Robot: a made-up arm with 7 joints.
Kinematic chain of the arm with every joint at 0, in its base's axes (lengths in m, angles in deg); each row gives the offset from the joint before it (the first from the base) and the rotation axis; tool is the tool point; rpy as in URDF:
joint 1: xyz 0 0 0.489 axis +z
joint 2: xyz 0 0 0 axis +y
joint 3: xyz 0 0 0.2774 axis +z
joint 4: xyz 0.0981 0 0 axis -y
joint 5: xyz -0.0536 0 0.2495 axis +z
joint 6: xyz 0 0 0 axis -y
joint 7: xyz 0.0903 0 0 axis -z
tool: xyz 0 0 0 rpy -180 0 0
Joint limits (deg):
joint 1: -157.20..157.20
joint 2: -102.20..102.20
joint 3: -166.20..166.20
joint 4: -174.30..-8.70
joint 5: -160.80..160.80
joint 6: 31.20..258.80
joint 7: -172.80..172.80
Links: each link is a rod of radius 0.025 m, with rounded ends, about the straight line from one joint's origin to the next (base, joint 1, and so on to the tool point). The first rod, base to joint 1, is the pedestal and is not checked.
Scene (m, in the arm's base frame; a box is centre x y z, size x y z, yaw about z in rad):
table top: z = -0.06
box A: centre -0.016 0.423 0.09 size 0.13 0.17 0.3 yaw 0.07
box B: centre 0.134 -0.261 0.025 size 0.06 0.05 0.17 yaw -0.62
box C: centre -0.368 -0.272 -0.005 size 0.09 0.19 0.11 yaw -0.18
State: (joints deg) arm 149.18 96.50 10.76 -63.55 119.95 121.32 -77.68
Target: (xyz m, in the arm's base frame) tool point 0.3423 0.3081 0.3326
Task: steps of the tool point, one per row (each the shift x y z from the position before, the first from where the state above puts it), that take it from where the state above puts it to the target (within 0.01 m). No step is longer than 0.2 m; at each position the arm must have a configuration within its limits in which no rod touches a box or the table.
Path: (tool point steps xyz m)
1: -0.0058 0.1517 0.0781
2: 0.0442 0.1387 0.1063
3: 0.0869 0.1031 0.1280
4: 0.1649 0.0046 -0.0686
5: 0.1709 -0.0492 -0.0293
6: 0.1461 -0.0964 0.0112
7: 0.0978 -0.1253 0.0445

